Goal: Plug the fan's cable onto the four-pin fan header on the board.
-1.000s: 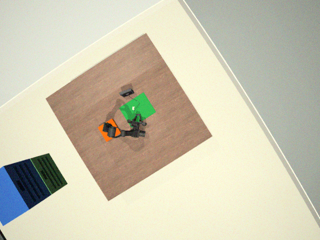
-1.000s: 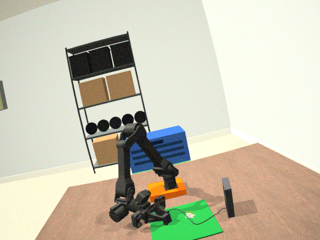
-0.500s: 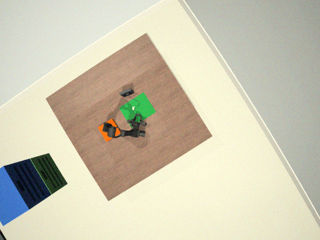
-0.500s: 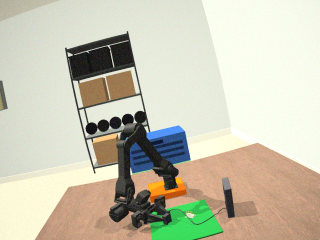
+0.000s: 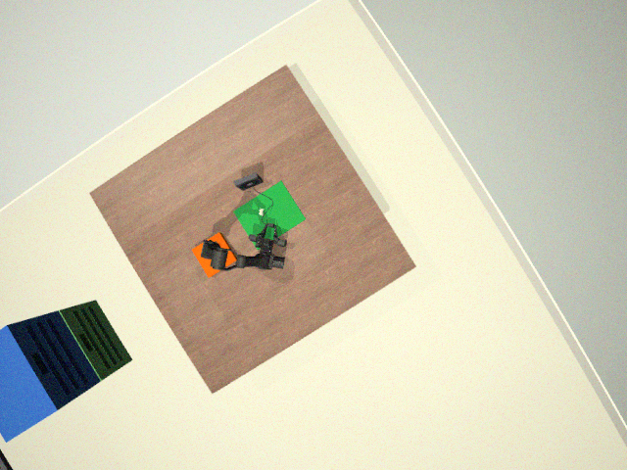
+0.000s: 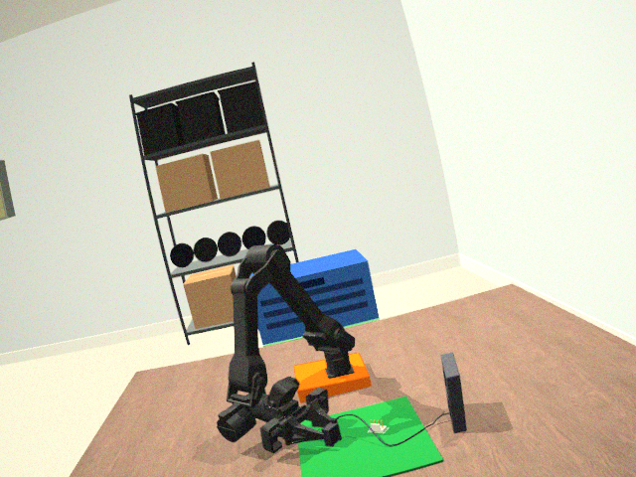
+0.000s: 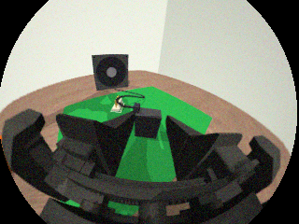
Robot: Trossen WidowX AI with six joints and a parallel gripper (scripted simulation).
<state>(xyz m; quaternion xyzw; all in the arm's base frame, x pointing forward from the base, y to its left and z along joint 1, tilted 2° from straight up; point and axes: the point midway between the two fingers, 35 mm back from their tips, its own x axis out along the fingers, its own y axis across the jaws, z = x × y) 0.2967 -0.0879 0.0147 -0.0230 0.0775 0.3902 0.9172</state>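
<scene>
Now: gripper tip 10 mm past the fan plug and 10 mm above it. Also, from my gripper tip: green board 50 mm to the left, 50 mm below, 10 mm ahead; fan header 90 mm to the left, 30 mm below, 10 mm behind; dark fan 230 mm to the left, 30 mm ahead, 20 mm above.
</scene>
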